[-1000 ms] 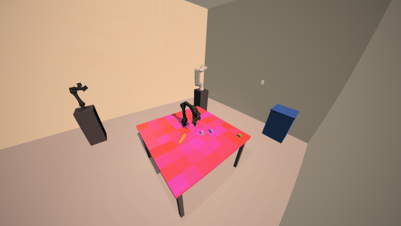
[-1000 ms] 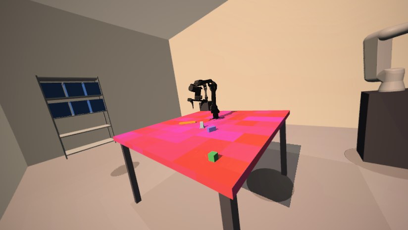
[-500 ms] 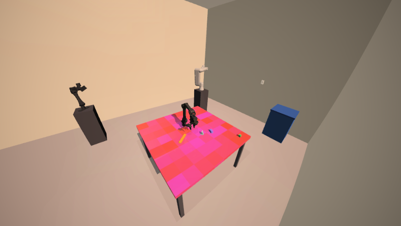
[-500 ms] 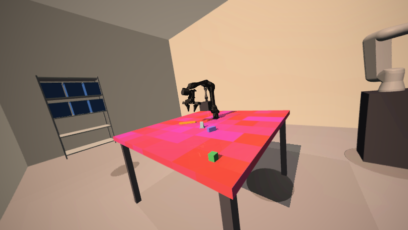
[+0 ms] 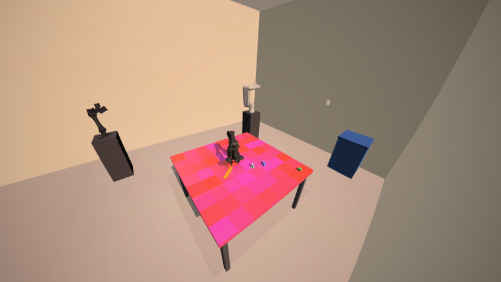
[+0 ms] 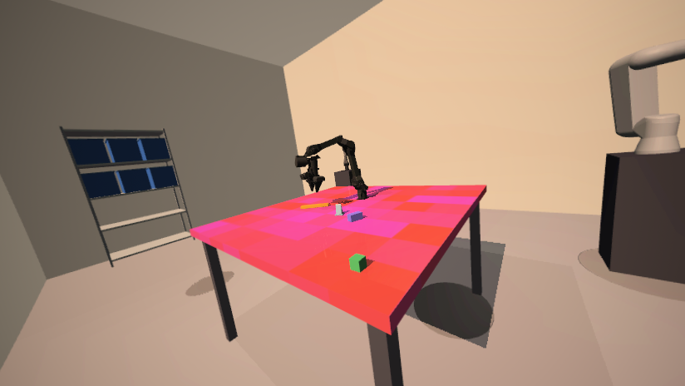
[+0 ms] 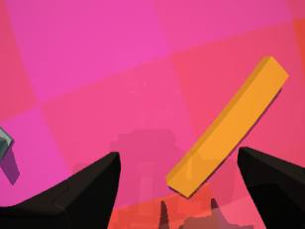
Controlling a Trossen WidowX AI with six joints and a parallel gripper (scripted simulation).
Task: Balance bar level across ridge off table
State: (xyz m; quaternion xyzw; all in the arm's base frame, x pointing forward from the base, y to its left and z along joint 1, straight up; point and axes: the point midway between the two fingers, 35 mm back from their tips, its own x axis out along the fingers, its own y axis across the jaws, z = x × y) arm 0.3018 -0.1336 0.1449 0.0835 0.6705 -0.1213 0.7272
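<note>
The orange bar lies 4 cm behind my gripper tip, 6 cm to the right of it and 10 cm below it. Also, from my gripper tip: green cube 44 cm ahead, 64 cm to the left, 9 cm below; purple block 9 cm ahead, 37 cm to the left, 9 cm below.
</note>
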